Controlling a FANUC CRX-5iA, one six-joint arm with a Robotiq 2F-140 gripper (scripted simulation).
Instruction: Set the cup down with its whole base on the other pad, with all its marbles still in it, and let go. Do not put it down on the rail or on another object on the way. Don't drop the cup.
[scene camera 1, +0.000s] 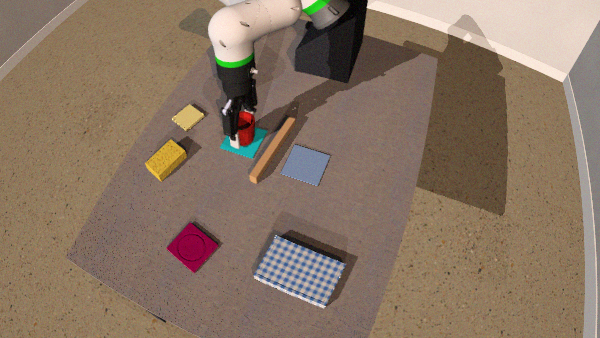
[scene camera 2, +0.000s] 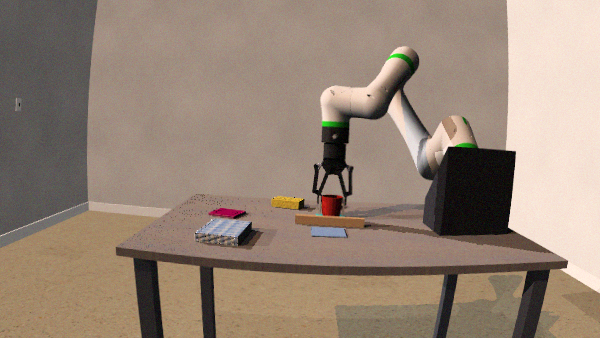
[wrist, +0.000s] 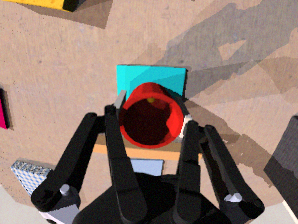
Observation:
I see my gripper (scene camera 1: 243, 136) and a wooden rail (wrist: 171, 151).
My gripper also shows in scene camera 2 (scene camera 2: 331, 214) and in the wrist view (wrist: 150, 101).

